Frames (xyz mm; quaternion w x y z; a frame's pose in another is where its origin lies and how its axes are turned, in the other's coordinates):
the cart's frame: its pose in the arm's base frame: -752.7 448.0 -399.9 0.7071 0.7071 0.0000 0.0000
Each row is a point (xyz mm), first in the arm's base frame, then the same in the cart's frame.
Working: the arm's base frame: its pose in the cart's frame: 752.7 399.9 448.0 0.7071 -0.7071 0.0000 0.0000

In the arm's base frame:
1: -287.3 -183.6 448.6
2: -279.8 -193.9 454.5
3: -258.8 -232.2 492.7
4: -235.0 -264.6 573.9
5: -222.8 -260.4 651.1
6: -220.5 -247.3 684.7
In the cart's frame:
1: 465.4 848.5 631.6
2: 472.9 854.4 641.9
3: 493.9 892.6 680.2
4: 517.7 973.8 712.6
5: 529.9 1051.0 708.4
6: 532.2 1084.6 695.3

